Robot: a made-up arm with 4 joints.
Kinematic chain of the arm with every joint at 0, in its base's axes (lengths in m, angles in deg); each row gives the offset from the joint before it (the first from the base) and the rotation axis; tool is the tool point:
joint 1: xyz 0 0 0.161 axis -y
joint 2: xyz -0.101 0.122 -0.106 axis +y
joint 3: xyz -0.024 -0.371 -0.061 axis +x
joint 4: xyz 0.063 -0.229 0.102 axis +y
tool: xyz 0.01 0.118 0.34
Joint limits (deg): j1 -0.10..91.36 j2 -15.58..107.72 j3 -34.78..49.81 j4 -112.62..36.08
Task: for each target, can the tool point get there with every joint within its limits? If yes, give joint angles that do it. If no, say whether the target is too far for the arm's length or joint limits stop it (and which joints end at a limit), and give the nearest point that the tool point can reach.
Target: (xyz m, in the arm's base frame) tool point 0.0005 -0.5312 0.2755
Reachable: yes | joints 21.75 91.85 36.17 -50.42
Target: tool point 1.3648 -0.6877 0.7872
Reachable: no: too far | nearest point 0.4299 -0.3913 0.2798 | short by 1.104 m
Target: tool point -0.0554 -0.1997 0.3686
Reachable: yes | joints 38.62 67.71 -26.38 -48.52
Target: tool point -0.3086 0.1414 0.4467
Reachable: no: joint limits stop it (at a limit: joint 2, joint 3) | nearest point -0.2402 -0.0931 0.3834 | short by 0.252 m
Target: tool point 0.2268 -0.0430 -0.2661
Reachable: no: joint limits stop it (at a limit: joint 2, joint 3) | nearest point 0.2034 -0.1157 -0.2221 | short by 0.088 m
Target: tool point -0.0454 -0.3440 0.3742
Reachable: yes | joints 35.63 57.87 -2.40 -37.24
